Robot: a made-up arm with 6 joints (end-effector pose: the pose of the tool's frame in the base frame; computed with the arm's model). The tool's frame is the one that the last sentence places.
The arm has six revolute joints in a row. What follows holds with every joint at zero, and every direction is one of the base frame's. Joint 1 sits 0.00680 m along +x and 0.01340 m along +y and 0.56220 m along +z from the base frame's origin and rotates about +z. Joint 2 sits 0.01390 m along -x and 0.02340 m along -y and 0.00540 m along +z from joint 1 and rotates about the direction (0.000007, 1, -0.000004). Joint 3 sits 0.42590 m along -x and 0.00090 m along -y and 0.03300 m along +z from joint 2 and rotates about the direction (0.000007, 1, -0.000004). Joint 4 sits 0.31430 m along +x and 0.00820 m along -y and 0.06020 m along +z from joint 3 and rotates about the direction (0.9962, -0.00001, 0.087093). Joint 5 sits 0.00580 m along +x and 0.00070 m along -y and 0.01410 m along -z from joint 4 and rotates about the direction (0.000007, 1, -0.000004). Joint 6 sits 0.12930 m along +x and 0.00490 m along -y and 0.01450 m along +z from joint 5 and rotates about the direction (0.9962, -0.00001, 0.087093). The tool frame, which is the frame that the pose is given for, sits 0.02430 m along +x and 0.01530 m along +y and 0.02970 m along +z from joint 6; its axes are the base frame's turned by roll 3.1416, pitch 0.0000 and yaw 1.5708 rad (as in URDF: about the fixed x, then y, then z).
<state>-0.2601 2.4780 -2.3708 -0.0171 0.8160 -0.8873</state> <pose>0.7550 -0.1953 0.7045 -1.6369 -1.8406 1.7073</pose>
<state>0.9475 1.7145 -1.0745 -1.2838 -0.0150 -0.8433</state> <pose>0.3163 0.3969 0.7393 -0.1116 1.0941 -0.8683</pose>
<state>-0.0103 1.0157 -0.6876 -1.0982 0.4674 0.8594</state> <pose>0.2646 -0.0791 0.8541 -2.3227 -1.5439 0.8613</pose>
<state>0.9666 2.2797 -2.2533 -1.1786 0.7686 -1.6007</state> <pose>0.5350 0.5196 0.8574 0.0823 0.3436 -1.3573</pose>
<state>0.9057 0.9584 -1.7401 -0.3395 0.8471 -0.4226</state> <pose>0.1222 0.0744 1.2188 1.1827 2.2639 -0.4170</pose>
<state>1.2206 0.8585 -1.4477 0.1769 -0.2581 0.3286</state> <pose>0.0606 0.0359 1.2735 -0.1539 -2.5404 -1.2473</pose>
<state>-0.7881 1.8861 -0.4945 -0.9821 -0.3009 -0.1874</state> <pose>0.2513 -0.1986 0.5279 -1.4555 -1.6695 1.4959</pose>
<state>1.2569 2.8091 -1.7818 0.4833 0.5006 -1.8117</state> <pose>0.1686 0.6159 0.2793 -0.8996 1.7366 -1.3536</pose>
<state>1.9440 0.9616 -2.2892 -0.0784 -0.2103 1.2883</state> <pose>0.1450 -0.1840 1.4131 1.3177 -1.2348 -1.2020</pose>
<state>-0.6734 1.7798 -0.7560 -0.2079 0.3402 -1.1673</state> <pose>0.2710 -0.2245 0.5755 -1.0762 -1.5274 1.9439</pose>
